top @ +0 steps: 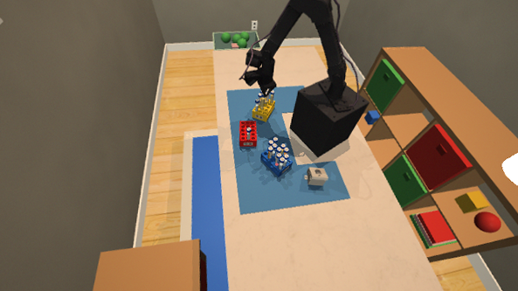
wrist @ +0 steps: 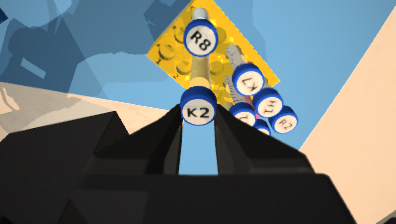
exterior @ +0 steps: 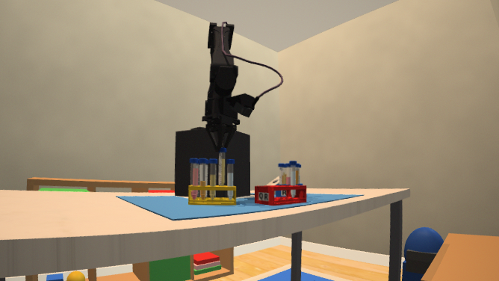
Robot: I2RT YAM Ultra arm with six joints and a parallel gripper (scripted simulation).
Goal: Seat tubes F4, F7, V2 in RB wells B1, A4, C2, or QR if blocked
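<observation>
My gripper is now 10 mm short of the tube and 60 mm above it. From my hand the other things lie so: red rack: 110 mm ahead, 130 mm to the left, 130 mm below; then tube R8: 40 mm ahead, 90 mm below; then rack RB: 10 mm behind, 20 mm to the right, 130 mm below.
</observation>
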